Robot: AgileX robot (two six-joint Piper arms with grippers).
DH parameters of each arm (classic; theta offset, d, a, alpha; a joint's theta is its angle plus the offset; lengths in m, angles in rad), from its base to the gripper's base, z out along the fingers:
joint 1: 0 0.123 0 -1.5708
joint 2: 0.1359 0 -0.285 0
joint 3: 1.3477 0 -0.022 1.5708
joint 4: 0 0.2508 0 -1.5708
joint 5: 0 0 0.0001 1.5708
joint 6: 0 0.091 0 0
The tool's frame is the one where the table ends.
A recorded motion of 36 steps. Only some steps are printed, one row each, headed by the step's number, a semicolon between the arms.
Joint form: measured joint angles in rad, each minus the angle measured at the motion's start. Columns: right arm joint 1, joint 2, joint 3, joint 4, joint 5, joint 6; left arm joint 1, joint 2, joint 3, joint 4, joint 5, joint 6.
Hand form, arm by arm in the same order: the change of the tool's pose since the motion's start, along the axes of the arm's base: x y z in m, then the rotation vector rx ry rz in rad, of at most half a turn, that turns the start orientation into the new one. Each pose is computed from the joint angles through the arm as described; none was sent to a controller.
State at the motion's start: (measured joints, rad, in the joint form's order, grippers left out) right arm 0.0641 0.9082 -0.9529 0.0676 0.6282 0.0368; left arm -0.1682 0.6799 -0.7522 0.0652 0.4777 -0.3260
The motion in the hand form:
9: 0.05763 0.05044 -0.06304 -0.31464 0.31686 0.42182; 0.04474 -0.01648 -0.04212 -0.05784 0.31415 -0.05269
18: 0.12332 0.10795 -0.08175 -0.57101 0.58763 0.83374; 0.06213 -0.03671 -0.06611 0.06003 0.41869 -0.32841
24: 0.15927 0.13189 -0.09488 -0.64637 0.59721 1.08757; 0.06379 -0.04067 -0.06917 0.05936 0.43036 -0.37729
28: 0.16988 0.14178 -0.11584 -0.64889 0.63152 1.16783; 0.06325 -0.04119 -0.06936 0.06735 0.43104 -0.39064
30: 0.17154 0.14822 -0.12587 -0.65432 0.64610 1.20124; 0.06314 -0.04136 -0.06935 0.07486 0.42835 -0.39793
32: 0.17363 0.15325 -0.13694 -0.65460 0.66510 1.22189; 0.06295 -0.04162 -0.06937 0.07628 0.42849 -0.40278
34: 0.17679 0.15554 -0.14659 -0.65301 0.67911 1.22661; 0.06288 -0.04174 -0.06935 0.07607 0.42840 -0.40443
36: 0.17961 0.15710 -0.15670 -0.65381 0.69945 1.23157; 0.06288 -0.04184 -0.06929 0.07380 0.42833 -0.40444
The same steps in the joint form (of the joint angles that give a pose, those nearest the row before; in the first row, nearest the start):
9: 0.1805 0.3105 -0.0369 0.0269 0.1096 -0.3704; 0.0000 0.2266 0.0007 -0.1914 0.0744 0.0917
18: 0.3005 0.6996 -0.4064 0.0111 0.4573 -0.6636; 0.0000 0.3537 0.0007 -0.5183 0.1387 0.5948
24: 0.3091 0.8846 -0.6010 0.0828 0.5676 -0.9148; 0.0000 0.3718 0.0007 -0.5822 0.1564 0.6723
28: 0.3175 0.9614 -0.6311 0.1068 0.5842 -0.9756; 0.0000 0.3718 0.0007 -0.5893 0.1637 0.6910
30: 0.3304 0.9893 -0.6337 0.1110 0.5840 -0.9931; 0.0000 0.3718 0.0007 -0.5923 0.1650 0.7038
32: 0.3397 1.0178 -0.6337 0.1135 0.5794 -1.0006; 0.0000 0.3718 0.0007 -0.5962 0.1677 0.7105
34: 0.3421 1.0425 -0.6337 0.1135 0.5687 -1.0016; 0.0000 0.3718 0.0007 -0.5983 0.1685 0.7128
36: 0.3437 1.0678 -0.6337 0.1096 0.5625 -1.0016; 0.0000 0.3718 0.0007 -0.6006 0.1685 0.7129

